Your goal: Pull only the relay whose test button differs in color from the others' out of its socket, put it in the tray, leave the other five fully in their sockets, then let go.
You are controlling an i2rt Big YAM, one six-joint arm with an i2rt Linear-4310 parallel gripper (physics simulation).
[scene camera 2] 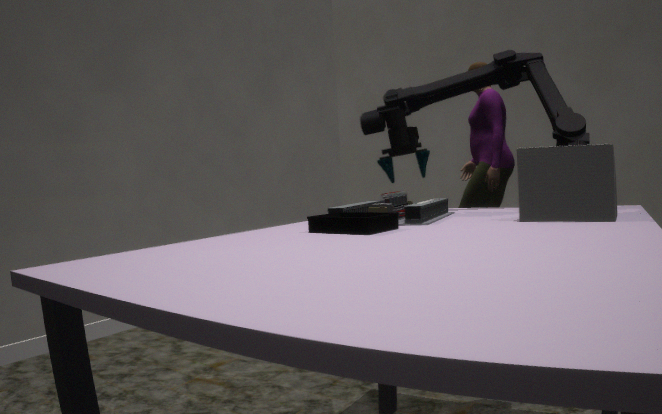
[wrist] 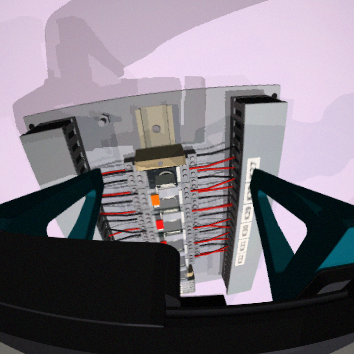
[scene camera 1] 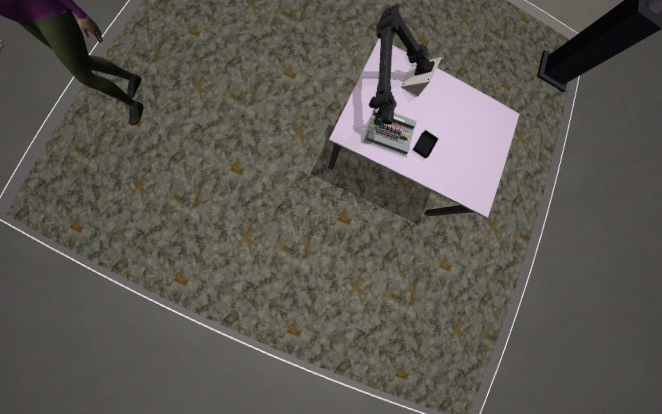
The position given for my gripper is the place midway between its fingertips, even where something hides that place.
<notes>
In view: my gripper (scene camera 2: 408,180), a clear-cased relay (wrist: 162,184), a grey relay panel (wrist: 201,116) and a tan end block (wrist: 145,158).
My gripper shows as well in the wrist view (wrist: 176,176).
</notes>
